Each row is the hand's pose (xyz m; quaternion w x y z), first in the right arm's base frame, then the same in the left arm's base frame.
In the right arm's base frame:
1: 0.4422 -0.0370 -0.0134 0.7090 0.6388 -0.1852 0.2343
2: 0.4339 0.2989 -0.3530 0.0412 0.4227 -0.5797 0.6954
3: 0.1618 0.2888 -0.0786 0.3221 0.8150 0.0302 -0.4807
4: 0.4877 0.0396 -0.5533 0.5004 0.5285 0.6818 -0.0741
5: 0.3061 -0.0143 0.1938 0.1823 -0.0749 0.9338 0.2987
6: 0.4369 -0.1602 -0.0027 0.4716 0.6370 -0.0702 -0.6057
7: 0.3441 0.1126 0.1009 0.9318 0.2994 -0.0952 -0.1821
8: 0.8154 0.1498 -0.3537 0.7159 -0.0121 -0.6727 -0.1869
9: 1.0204 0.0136 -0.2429 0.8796 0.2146 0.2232 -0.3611
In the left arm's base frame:
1: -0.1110 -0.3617 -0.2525 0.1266 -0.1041 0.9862 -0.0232
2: 0.0003 -0.5625 0.1665 0.1752 0.7378 0.6289 -0.1716
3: -0.0007 -0.1780 0.1258 0.5077 -0.6170 0.5015 -0.3316
4: 0.1913 -0.7564 -0.0237 0.3252 0.7158 -0.5146 0.3422
5: -0.1680 -0.1199 -0.2685 0.8931 0.3714 -0.0478 0.2491
6: -0.0705 -0.3594 -0.3694 0.5573 -0.6772 0.4765 -0.0614
7: -0.1764 -0.2018 -0.1292 0.1314 -0.4809 0.7797 0.3789
8: -0.1956 -0.8522 -0.0468 0.4626 -0.0246 0.5432 0.7002
9: -0.3548 -0.9363 -0.2478 0.0184 0.7545 -0.5739 -0.3180

